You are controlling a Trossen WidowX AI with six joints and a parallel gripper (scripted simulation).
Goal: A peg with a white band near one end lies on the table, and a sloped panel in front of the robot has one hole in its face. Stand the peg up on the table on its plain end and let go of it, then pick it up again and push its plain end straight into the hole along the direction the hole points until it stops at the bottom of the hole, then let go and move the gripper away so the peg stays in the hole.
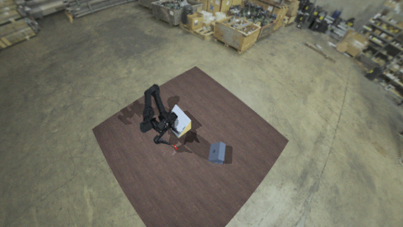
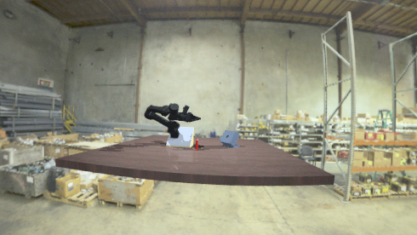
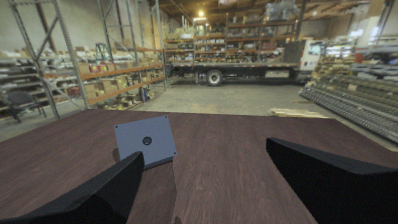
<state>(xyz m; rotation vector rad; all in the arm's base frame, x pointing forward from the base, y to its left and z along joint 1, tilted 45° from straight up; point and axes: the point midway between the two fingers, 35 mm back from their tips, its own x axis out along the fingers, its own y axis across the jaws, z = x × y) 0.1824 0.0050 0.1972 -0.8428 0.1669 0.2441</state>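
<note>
Now: the peg 10 mm behind my gripper tip, 10 mm to the right of it and 160 mm below it. Round my gripper tip: sloped panel: 220 mm ahead, 200 mm to the left, 150 mm below.
</note>
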